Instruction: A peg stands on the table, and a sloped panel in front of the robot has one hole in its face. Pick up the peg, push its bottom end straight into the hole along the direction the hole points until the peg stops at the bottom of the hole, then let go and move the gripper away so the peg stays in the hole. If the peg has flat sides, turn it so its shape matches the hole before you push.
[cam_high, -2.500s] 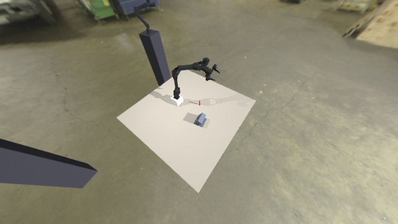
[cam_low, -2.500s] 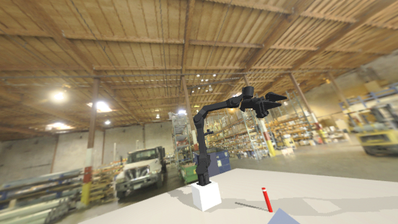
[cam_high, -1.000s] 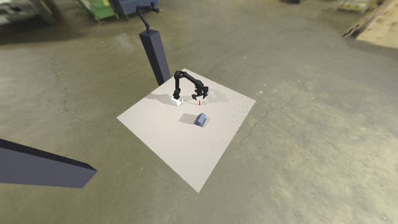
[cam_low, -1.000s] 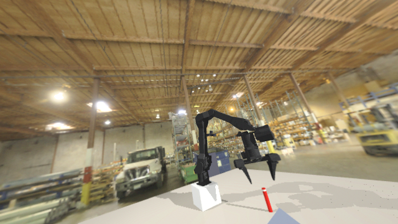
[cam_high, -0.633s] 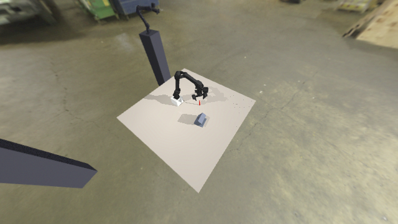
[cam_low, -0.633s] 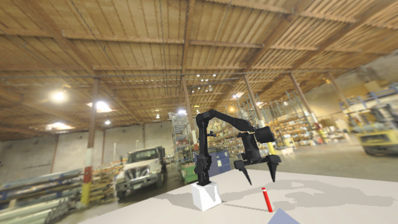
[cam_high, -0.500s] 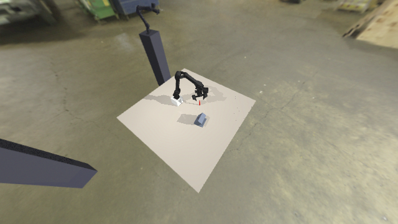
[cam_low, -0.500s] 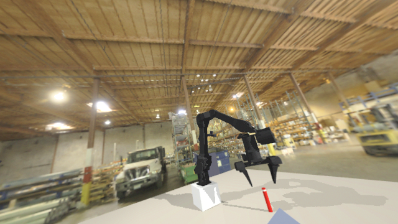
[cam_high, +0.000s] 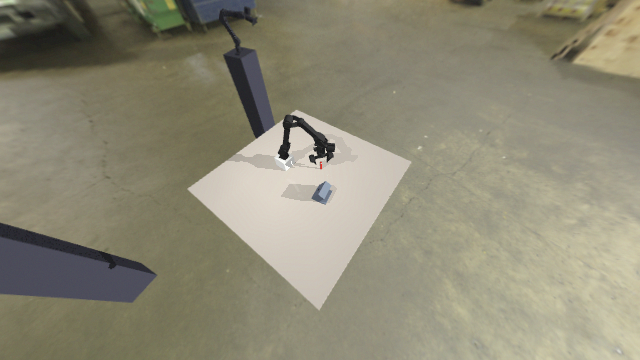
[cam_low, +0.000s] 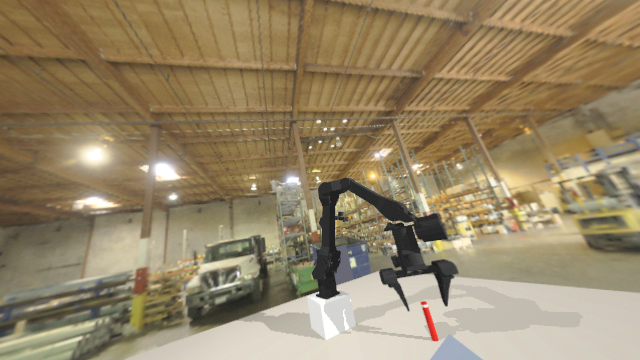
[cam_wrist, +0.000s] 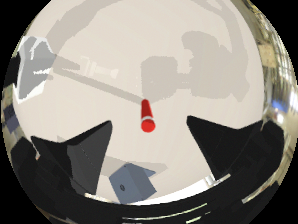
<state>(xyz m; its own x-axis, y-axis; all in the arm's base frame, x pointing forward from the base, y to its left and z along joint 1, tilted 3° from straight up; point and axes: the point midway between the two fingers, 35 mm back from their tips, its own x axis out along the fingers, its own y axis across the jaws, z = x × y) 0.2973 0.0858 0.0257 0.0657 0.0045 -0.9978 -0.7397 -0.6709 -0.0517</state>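
My gripper tip is now 1 cm above the red round peg. Round my gripper tip: grey-blue sloped panel: 23 cm to the right, 11 cm ahead, 2 cm below.
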